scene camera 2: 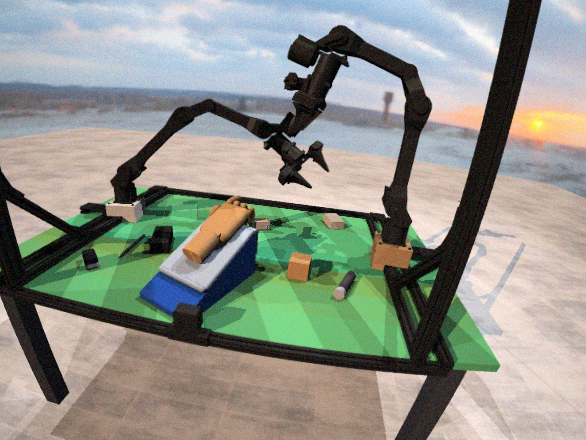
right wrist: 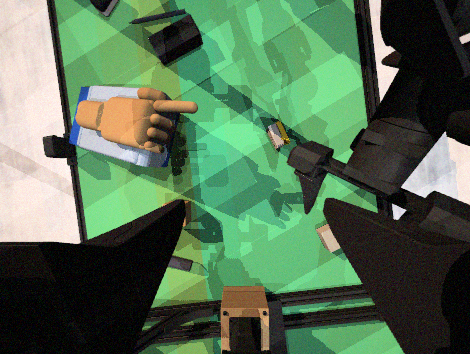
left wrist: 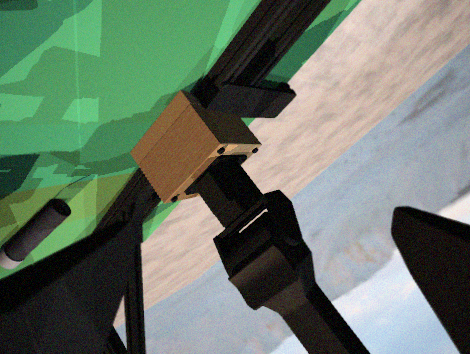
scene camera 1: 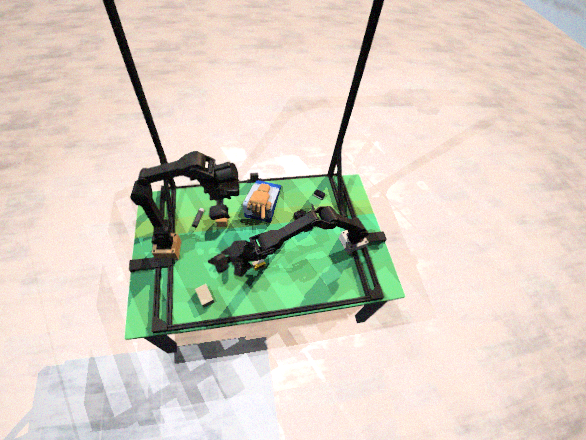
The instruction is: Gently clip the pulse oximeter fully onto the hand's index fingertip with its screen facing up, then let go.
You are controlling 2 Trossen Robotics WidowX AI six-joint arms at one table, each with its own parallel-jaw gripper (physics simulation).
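Pixels of known places: left gripper, fingertip midpoint: (scene camera 2: 320,179) (left wrist: 263,227); right gripper, fingertip midpoint: (scene camera 2: 297,131) (right wrist: 254,205) (scene camera 1: 229,208); left arm's base at its link origin: (scene camera 2: 125,200) (scene camera 1: 354,237); right arm's base at its link origin: (scene camera 2: 393,240) (right wrist: 245,332) (left wrist: 215,172) (scene camera 1: 164,242).
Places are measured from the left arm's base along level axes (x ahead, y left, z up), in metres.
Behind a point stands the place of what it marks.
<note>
The small white pulse oximeter with a yellow side (scene camera 1: 258,264) {x 0.475, y -0.035, z -0.025 m} (scene camera 2: 262,223) {x 0.475, y -0.057, z -0.035 m} (right wrist: 278,135) {x 0.474, y -0.045, z -0.028 m} lies on the table, apart from the hand; its screen cannot be made out. The tan hand (scene camera 1: 260,197) {x 0.372, y -0.304, z 0.091 m} (scene camera 2: 222,225) {x 0.373, y -0.343, z 0.078 m} (right wrist: 125,120) {x 0.381, y -0.305, z 0.093 m} lies on a blue wedge with a pale top (scene camera 2: 235,275) (right wrist: 105,152). Its index finger (right wrist: 177,106) sticks out past the wedge, bare. My left gripper (scene camera 1: 226,269) (scene camera 2: 320,179) {x 0.649, y -0.056, z 0.126 m} is open and empty, high above the table. My right gripper (scene camera 2: 294,132) {x 0.547, y -0.157, z 0.281 m} (right wrist: 254,205) {x 0.547, y -0.157, z 0.281 m} is open and empty, higher up and pointing down.
An orange block (scene camera 1: 221,222) {x 0.572, y -0.300, z -0.017 m} (scene camera 2: 299,266) {x 0.559, y -0.349, z -0.018 m} and a dark cylinder (scene camera 1: 198,218) {x 0.671, y -0.372, z -0.037 m} (scene camera 2: 345,286) {x 0.662, y -0.408, z -0.035 m} (left wrist: 37,230) {x 0.671, y -0.364, z -0.039 m} lie beside the wedge. A beige block (scene camera 1: 204,295) {x 0.736, y 0.022, z -0.029 m} (scene camera 2: 333,221) {x 0.724, y -0.023, z -0.029 m} (right wrist: 330,237) {x 0.733, y -0.009, z -0.029 m}, a black box (scene camera 2: 161,239) {x 0.192, y -0.227, z -0.025 m} (right wrist: 176,39) {x 0.193, y -0.190, z -0.025 m}, a pen (scene camera 2: 132,246) {x 0.106, y -0.225, z -0.053 m} and a small black item (scene camera 1: 319,194) {x 0.039, y -0.309, z -0.027 m} (scene camera 2: 90,259) {x 0.047, y -0.343, z -0.030 m} lie around.
</note>
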